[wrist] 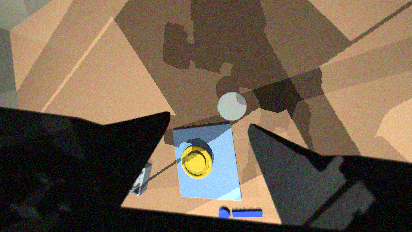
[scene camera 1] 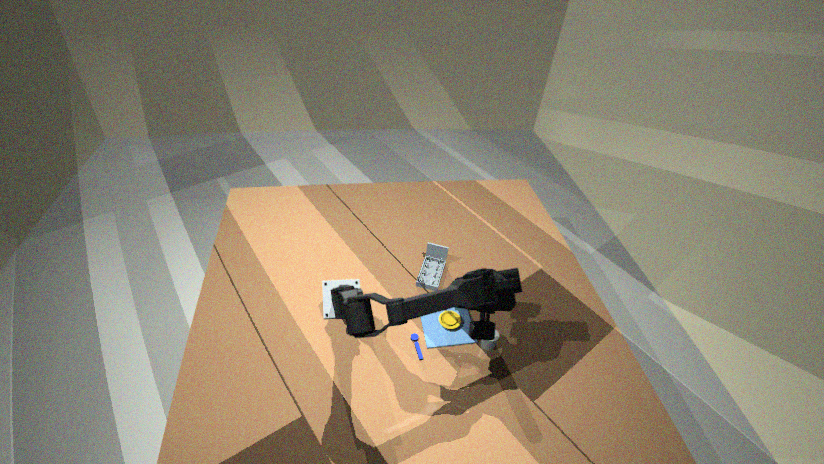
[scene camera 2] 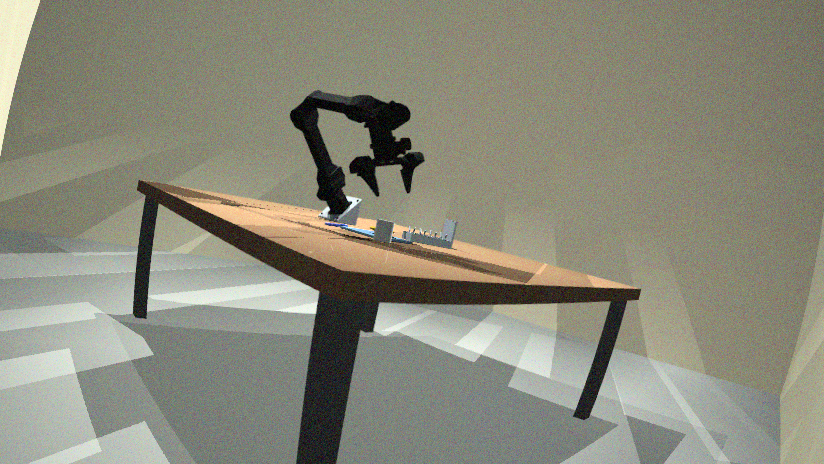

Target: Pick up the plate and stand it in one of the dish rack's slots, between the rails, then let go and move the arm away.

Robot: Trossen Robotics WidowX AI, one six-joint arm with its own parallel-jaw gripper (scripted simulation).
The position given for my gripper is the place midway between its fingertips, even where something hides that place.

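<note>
My gripper (scene camera 2: 393, 194), likewise visible as the gripper (wrist: 209, 122) and the gripper (scene camera 1: 488, 315), is open and holds nothing. Grey dish rack (scene camera 1: 430, 275), with a second view of the rack (scene camera 2: 446, 239). Light blue mat (scene camera 1: 436, 335), with a second view of the mat (wrist: 222, 183). Yellow plate (wrist: 196, 161) also present.
</note>
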